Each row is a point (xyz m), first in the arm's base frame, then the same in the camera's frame.
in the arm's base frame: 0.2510 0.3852 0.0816
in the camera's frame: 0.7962 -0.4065 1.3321
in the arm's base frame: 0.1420 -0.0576 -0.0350
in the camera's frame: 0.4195 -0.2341 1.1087
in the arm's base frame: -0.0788 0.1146 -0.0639
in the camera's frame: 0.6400 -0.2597 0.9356
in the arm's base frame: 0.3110 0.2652 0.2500
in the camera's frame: 0.7321 -0.2378 1.4496
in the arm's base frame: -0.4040 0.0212 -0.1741
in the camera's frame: 0.6454 -0.1760 0.5898
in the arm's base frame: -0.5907 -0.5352 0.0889
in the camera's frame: 0.3394 0.3783 0.4770
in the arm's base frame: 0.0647 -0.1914 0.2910
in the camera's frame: 0.4534 0.1160 1.1890
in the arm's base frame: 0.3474 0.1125 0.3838
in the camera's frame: 0.6369 -0.0708 1.5241
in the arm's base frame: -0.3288 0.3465 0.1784
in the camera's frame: 1.0206 -0.0931 0.8866
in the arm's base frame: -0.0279 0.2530 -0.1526
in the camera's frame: 0.7060 -0.4174 0.9554
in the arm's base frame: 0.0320 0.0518 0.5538
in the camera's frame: 0.7677 0.2109 1.3355
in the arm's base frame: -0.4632 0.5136 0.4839
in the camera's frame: 1.3247 0.1115 0.9570
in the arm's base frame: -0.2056 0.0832 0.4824
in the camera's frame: 0.8596 0.2292 1.1037
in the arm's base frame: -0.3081 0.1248 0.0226
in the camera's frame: 0.7679 -0.1110 0.7883
